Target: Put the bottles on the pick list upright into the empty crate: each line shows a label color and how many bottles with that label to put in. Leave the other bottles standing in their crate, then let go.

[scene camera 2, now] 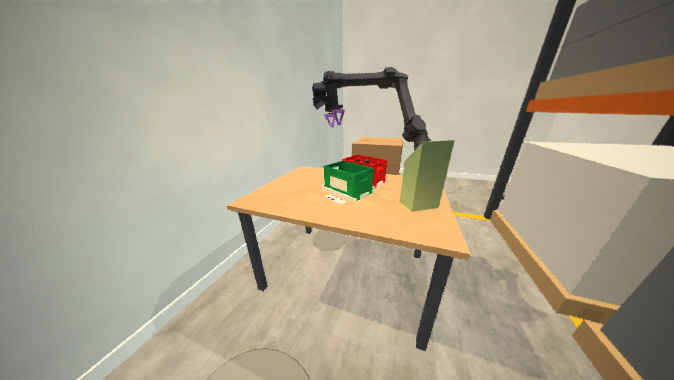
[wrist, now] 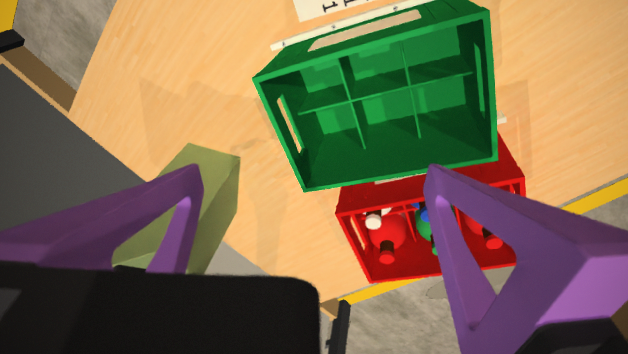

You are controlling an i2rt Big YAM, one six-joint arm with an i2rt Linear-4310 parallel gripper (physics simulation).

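Where they show: gripper, fingertip midpoint: point(scene camera 2: 335, 126) point(wrist: 313, 176); arm's base, origin of the base link: point(scene camera 2: 425, 151).
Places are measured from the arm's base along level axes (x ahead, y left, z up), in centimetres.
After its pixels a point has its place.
My gripper point(scene camera 2: 334, 119) @[x 48.0, y 3.0, z 11.9 cm] point(wrist: 313, 176) @[x 48.0, y 3.0, z 11.9 cm] is open and empty, high above the crates. The green crate point(scene camera 2: 348, 180) point(wrist: 400, 178) @[x 37.9, y -18.9, z -19.7 cm] has a grid of compartments, and I see no bottle in it. The red crate point(scene camera 2: 379, 172) @[x 25.1, y -22.9, z -21.1 cm] point(wrist: 350, 198) @[x 30.3, y -15.8, z -17.0 cm] stands beside it and holds several bottles: a white-capped one point(wrist: 373, 221) @[x 31.4, y -20.6, z -15.1 cm], a red one point(wrist: 387, 231) @[x 29.1, y -27.3, z -19.4 cm], a green one point(wrist: 425, 225) @[x 35.5, y -30.0, z -19.5 cm], a blue-capped one point(wrist: 425, 215) @[x 38.7, y -24.1, z -15.1 cm] and another red one point(wrist: 494, 242) @[x 44.5, y -35.7, z -15.1 cm]. My right finger hides part of this crate in the wrist view. The pick list point(scene camera 2: 335, 199) @[x 47.0, y 8.3, z -31.2 cm] point(wrist: 320, 8) @[x 43.1, y 8.1, z -31.3 cm] lies by the green crate; its colors are cut off in the wrist view.
A tall green block point(scene camera 2: 427, 175) @[x -2.4, y 5.9, z -11.0 cm] point(wrist: 220, 200) @[x 6.5, y -3.3, z -20.5 cm] stands on the table point(scene camera 2: 300, 210) @[x 60.8, y 27.3, z -31.4 cm] point(wrist: 200, 120) @[x 9.6, y 10.2, z -31.4 cm] to one side of the crates. A brown cardboard box point(scene camera 2: 377, 150) stands behind the red crate. White strips edge the crates' bases. Shelving point(scene camera 2: 525, 120) stands at the right in the scene view.
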